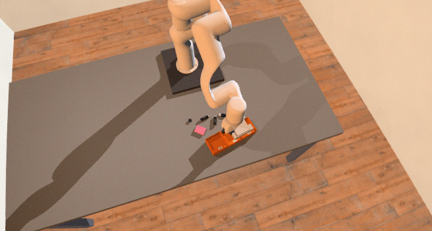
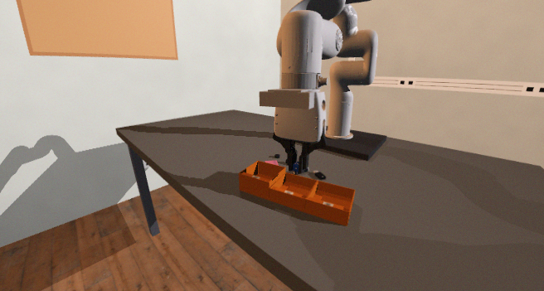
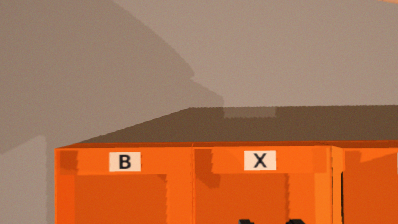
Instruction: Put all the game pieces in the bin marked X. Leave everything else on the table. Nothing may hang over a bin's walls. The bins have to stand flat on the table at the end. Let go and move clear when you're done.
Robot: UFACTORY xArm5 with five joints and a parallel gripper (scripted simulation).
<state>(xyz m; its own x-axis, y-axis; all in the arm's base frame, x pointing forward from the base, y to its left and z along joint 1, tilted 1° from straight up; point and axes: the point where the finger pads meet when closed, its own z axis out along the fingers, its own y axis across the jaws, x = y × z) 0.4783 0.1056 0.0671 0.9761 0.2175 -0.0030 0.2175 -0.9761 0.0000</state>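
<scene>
Right now my hand is 1 cm short of the three joined bins and 7 cm above it. The rest, counted from my hand: blue die 1 cm below; then flat pink piece 7 cm behind, 14 cm to the right, 8 cm below; then black cylinder 13 cm behind, 10 cm to the right, 8 cm below.
</scene>
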